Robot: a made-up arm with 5 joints.
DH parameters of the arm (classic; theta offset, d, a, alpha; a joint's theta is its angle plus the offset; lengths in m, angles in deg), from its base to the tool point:
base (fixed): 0 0 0.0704 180
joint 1: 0 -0.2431 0.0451 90
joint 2: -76.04 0 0.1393 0
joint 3: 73.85 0 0.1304 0
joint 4: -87.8 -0.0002 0 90
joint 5: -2.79 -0.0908 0 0
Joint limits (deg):
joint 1: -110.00..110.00
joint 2: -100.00..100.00
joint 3: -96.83..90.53
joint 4: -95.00..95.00
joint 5: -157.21..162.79
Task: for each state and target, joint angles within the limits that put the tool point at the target. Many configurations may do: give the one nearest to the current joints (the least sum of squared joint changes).
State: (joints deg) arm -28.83 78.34 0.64 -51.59 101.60
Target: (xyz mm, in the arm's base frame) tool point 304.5 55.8 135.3
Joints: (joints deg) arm -13.45 46.29 47.36 -62.80 101.60
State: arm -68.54 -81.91 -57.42 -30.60 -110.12
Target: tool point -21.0 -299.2 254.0
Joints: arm -72.98 -100.00 -70.71 -18.70 -110.12
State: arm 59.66 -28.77 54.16 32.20 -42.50
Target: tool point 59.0 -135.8 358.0
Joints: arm 94.71 -67.73 43.25 41.08 -42.50
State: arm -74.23 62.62 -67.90 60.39 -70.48
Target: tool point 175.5 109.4 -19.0
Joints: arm -46.22 100.00 -19.38 40.43 -70.48
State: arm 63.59 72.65 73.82 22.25 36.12
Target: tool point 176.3 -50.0 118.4
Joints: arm 25.18 36.24 55.62 21.31 36.12
